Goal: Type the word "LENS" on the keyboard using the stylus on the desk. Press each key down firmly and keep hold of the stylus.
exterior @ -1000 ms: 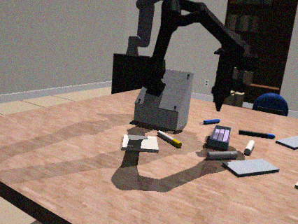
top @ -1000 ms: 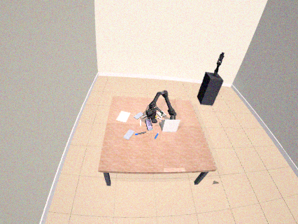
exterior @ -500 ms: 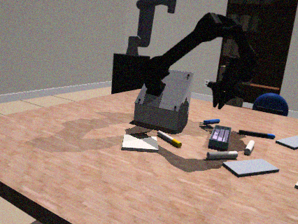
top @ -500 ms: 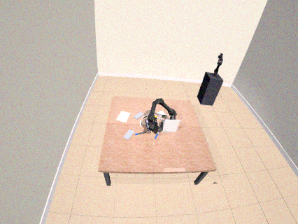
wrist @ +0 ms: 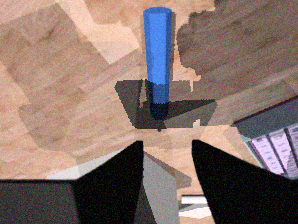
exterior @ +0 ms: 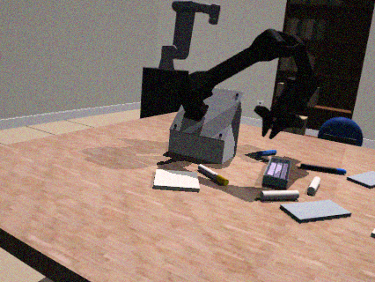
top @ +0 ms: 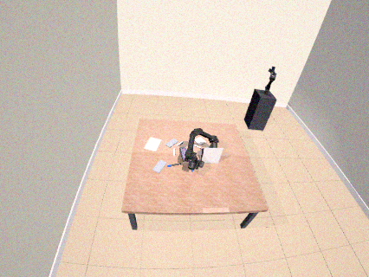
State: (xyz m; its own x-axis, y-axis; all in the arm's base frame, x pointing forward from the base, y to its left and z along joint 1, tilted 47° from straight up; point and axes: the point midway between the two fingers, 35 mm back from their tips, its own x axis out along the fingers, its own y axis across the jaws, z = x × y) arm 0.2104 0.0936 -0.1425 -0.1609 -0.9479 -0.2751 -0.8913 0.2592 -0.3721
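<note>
The blue stylus is 6 cm below my gripper tip, 1 cm to the right of it and 1 cm behind it. Also, from my gripper tip: yellow-tipped marker: 32 cm to the right, 6 cm below, 3 cm behind; then white sheet: 44 cm ahead, 30 cm to the right, 6 cm below; then blue pen: 23 cm ahead, 6 cm below, 1 cm to the right.
</note>
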